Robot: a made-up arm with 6 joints.
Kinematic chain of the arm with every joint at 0, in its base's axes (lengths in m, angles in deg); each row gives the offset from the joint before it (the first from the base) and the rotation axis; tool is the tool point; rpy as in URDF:
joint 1: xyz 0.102 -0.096 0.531 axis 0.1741 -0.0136 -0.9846
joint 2: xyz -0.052 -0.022 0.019 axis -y
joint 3: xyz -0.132 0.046 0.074 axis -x
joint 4: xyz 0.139 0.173 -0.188 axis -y
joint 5: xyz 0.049 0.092 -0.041 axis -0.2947 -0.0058 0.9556
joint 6: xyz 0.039 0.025 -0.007 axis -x
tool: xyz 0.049 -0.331 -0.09 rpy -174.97 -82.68 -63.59
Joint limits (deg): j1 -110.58..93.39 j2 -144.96..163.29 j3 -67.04..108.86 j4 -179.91..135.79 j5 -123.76..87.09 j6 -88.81..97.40
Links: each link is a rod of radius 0.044 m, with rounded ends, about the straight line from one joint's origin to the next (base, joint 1, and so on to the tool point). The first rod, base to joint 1, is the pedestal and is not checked.
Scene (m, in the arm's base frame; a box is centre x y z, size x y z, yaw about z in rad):
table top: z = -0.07
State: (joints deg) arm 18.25 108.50 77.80 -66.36 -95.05 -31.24
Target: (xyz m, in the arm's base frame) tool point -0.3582 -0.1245 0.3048
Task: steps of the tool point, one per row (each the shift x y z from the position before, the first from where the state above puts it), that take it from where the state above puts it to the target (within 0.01 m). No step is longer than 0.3 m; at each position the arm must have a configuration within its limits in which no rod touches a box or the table.
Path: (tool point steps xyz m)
1: -0.2485 -0.0480 -0.0816
2: -0.2599 0.0870 0.0005
3: -0.1854 0.1786 0.1018

